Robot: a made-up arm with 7 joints.
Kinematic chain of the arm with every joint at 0, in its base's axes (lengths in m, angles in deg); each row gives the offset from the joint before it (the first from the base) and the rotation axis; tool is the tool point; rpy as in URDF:
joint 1: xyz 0 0.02 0.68 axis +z
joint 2: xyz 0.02 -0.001 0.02 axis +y
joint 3: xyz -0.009 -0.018 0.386 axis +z
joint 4: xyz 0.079 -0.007 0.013 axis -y
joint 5: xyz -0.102 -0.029 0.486 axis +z
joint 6: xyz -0.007 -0.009 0 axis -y
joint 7: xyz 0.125 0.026 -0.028 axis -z
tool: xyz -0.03 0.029 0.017 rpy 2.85 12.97 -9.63
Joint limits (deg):
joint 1: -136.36..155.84
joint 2: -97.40..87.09
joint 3: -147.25..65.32
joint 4: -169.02..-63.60
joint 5: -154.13..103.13
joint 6: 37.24..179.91
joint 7: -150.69..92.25
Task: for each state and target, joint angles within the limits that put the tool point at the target. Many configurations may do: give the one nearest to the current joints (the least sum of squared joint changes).
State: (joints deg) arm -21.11 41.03 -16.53 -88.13 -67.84 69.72 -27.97
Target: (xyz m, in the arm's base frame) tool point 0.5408 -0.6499 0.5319
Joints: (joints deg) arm -32.37 59.78 -20.04 -75.62 -68.89 73.46 -28.30
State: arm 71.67 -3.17 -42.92 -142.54 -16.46 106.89 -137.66
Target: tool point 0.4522 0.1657 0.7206
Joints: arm 63.70 -24.65 -40.12 -157.30 -16.16 103.73 -131.99
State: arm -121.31 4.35 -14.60 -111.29 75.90 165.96 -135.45
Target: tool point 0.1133 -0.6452 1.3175
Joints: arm -82.05 5.34 17.86 -74.48 63.26 148.87 -141.14
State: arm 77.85 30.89 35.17 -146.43 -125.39 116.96 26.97
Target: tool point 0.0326 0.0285 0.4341
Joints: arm 73.55 50.29 6.40 -169.02 -134.94 123.79 27.96
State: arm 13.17 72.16 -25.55 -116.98 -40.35 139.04 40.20
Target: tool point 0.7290 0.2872 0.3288
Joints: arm 28.71 66.05 -14.22 -91.10 -35.35 139.80 43.52
